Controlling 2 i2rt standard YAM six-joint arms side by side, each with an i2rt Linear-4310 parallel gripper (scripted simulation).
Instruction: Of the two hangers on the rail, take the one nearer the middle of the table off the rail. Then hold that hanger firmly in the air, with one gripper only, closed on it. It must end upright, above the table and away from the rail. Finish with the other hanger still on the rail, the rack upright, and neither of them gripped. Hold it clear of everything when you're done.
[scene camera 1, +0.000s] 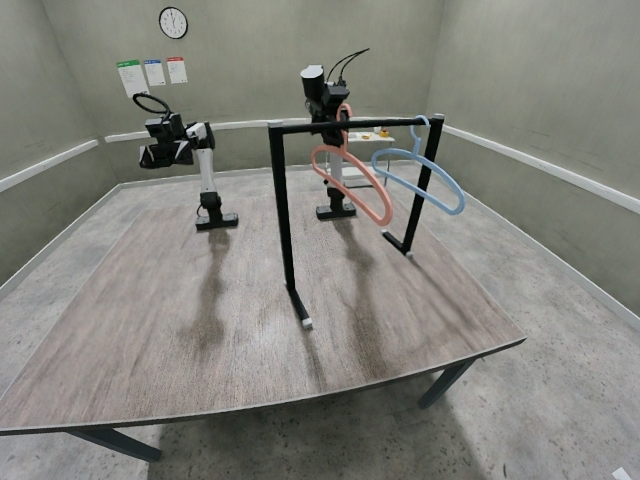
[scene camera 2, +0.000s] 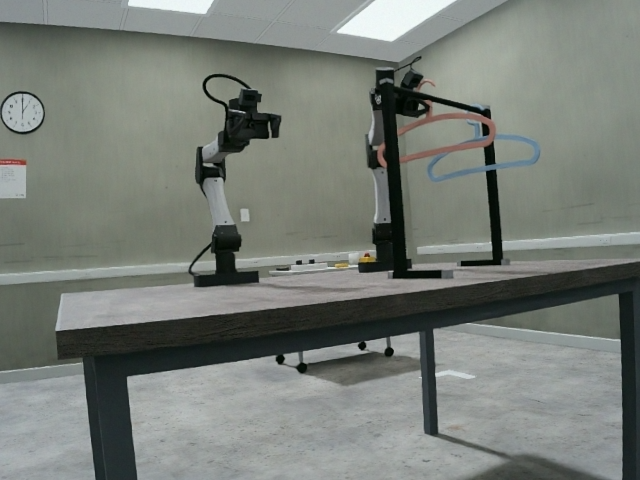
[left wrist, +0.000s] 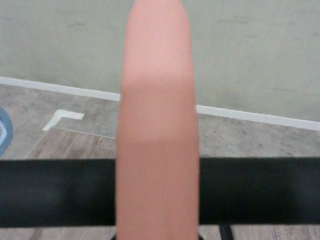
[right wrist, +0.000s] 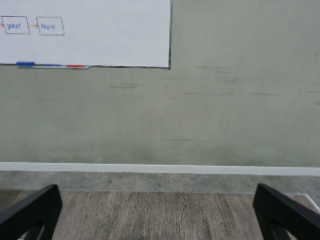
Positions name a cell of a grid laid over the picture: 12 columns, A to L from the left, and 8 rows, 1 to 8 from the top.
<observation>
right gripper: scene camera 1 C3; scene camera 2 E2; right wrist F7; not seen in the left wrist view (out of frame)
</observation>
